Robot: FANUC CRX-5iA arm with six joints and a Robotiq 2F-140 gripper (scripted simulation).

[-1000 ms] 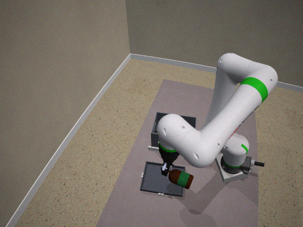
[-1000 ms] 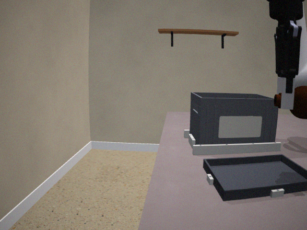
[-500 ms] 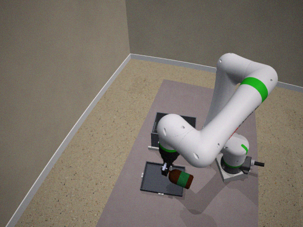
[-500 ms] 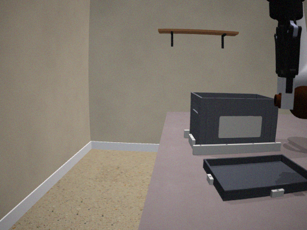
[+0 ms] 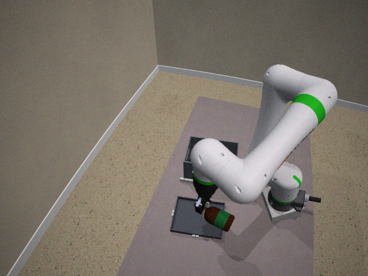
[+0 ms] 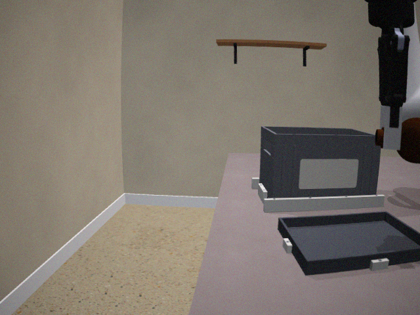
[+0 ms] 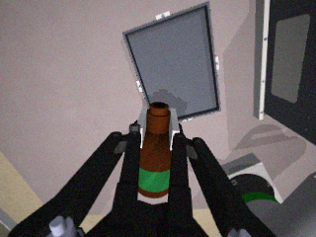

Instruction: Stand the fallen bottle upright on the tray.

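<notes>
Right now the bottle is 50 mm behind my hand, 10 mm to the left of it and 20 mm below it. Also, from my hand: tray: 30 mm ahead, 40 mm to the right, 210 mm below; then crate: 70 mm ahead, 340 mm to the right, 140 mm below.
</notes>
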